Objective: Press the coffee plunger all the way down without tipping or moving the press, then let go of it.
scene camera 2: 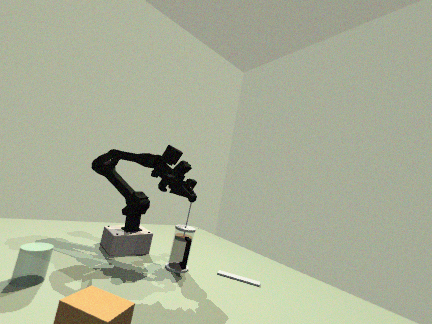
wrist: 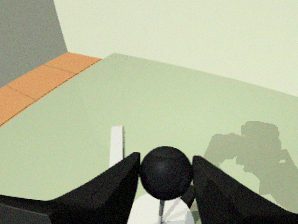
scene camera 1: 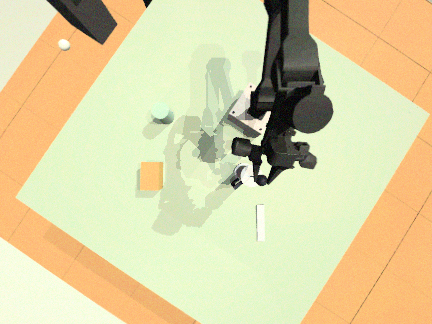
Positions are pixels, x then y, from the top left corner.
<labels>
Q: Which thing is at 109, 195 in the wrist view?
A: My gripper.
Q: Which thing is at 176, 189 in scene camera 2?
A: My gripper.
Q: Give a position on a coffee press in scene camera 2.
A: At 178, 259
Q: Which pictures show my gripper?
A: Scene camera 2, the wrist view and scene camera 1: all of them.
</labels>
